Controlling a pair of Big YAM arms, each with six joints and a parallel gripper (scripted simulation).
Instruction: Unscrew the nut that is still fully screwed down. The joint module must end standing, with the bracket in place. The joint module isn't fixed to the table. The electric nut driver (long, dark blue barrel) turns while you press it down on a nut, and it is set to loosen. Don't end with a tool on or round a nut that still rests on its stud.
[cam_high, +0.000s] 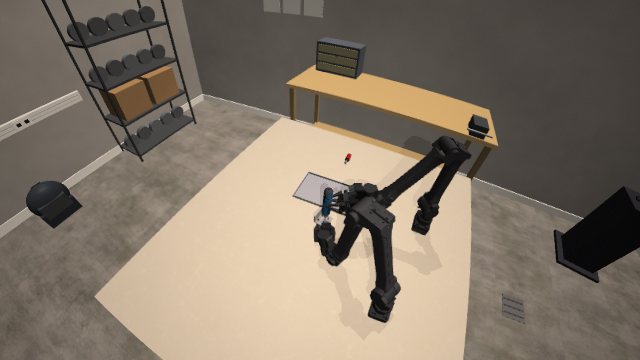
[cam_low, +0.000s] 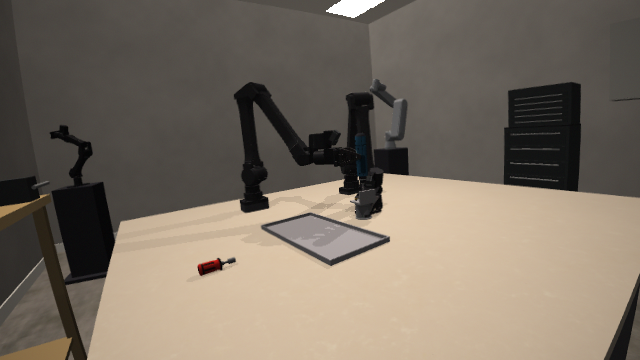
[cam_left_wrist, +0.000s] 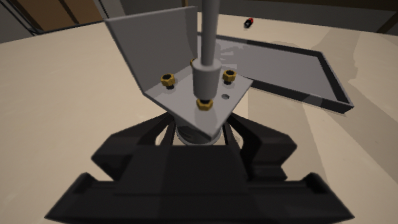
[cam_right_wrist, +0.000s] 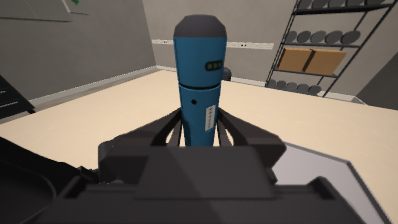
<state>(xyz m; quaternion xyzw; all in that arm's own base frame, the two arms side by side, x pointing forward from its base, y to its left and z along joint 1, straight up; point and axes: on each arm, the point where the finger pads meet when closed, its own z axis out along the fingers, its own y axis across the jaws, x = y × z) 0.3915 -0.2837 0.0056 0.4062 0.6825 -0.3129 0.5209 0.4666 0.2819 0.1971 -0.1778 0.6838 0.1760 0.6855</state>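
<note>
Right now the joint module is 1 cm above my left hand. The rest, counted from my left hand: red-handled tool (55 cm to the right, 17 cm ahead, 1 cm below); then bracket (5 cm above); then grey tray (22 cm to the right, 7 cm ahead, 2 cm below).
</note>
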